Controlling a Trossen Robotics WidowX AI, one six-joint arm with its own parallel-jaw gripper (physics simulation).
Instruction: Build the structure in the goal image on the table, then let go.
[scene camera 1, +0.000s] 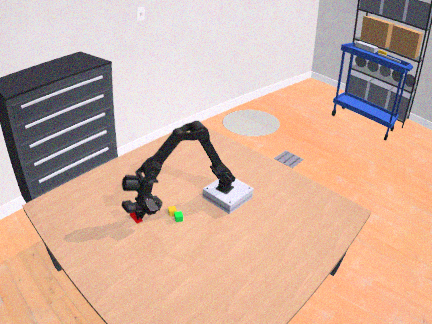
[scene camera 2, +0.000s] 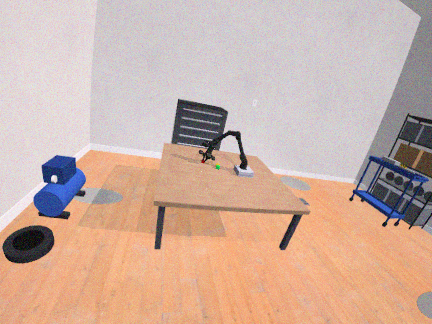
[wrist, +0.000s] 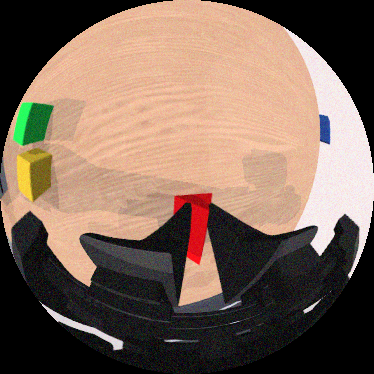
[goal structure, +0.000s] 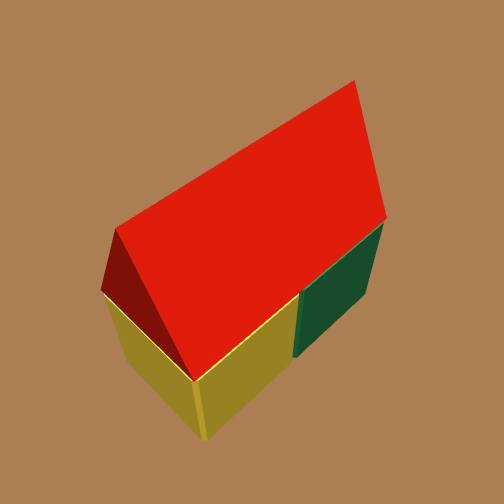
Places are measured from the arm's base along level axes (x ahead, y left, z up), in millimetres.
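Pixels of known places: gripper, between the fingertips: (scene camera 1: 139, 219) (scene camera 2: 203, 161) (wrist: 198, 207); arm's base, origin of its link: (scene camera 1: 224, 188) (scene camera 2: 243, 168).
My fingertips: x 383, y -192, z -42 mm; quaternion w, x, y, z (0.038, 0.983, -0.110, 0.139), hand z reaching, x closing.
Ahead of a thing's pixels: the offset from my fingertips to its middle. Level surfaces: height alone.
A red block @[dx -11, dy -25, dz -5 mm] (scene camera 1: 135, 218) (scene camera 2: 203, 161) (wrist: 200, 227) is between the fingertips, low at the table top; the fingers hide part of it. My gripper (scene camera 1: 140, 215) (scene camera 2: 204, 160) (wrist: 198, 207) is shut on the red block. Whether the block touches the table cannot be told. A green cube @[dx -128, dy +124, dz +3 mm] (scene camera 1: 178, 217) (scene camera 2: 217, 167) (wrist: 35, 124) and a yellow block @[dx -138, dy +79, dz +3 mm] (scene camera 1: 172, 210) (wrist: 34, 175) stand close together on the table, between the gripper and the arm's base. In the wrist view both are at the far left. The yellow block cannot be made out in scene camera 2.
The arm's pale base block (scene camera 1: 228, 199) (scene camera 2: 243, 172) stands on the wooden table @[dz -13 mm] (scene camera 1: 200, 270) (scene camera 2: 200, 192). A dark drawer cabinet (scene camera 1: 65, 125) (scene camera 2: 200, 122) is behind the table. A blue cart (scene camera 1: 367, 113) and a blue compressor (scene camera 2: 60, 192) stand on the floor away from it.
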